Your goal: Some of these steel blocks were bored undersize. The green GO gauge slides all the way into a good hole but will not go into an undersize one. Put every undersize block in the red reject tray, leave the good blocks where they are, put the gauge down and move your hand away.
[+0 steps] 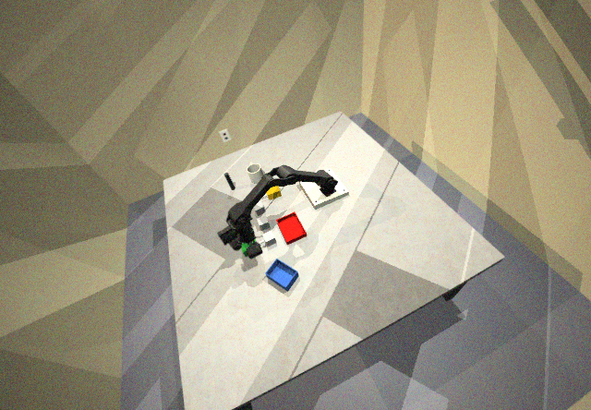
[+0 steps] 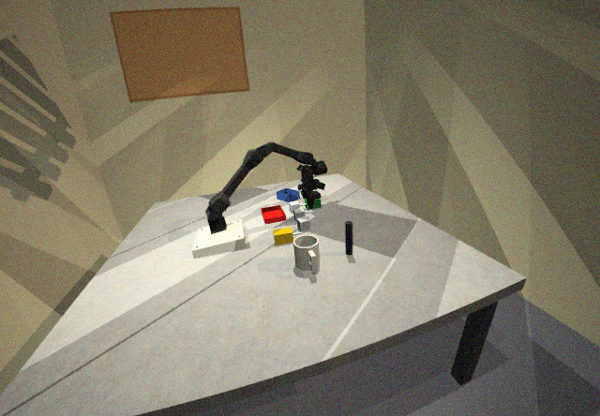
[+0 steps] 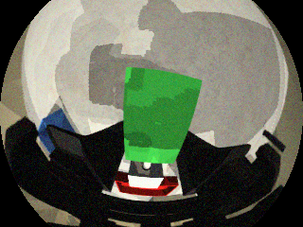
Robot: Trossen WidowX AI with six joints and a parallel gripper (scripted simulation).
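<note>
Right now my gripper tip is 10 cm past the steel block, 9 cm to the left of it and 1 cm below it. The rest, counted from my gripper tip: green GO gauge 2 cm above, 1 cm behind; then blue tray 20 cm to the left, 4 cm behind; then red reject tray 19 cm behind, 2 cm to the left.
</note>
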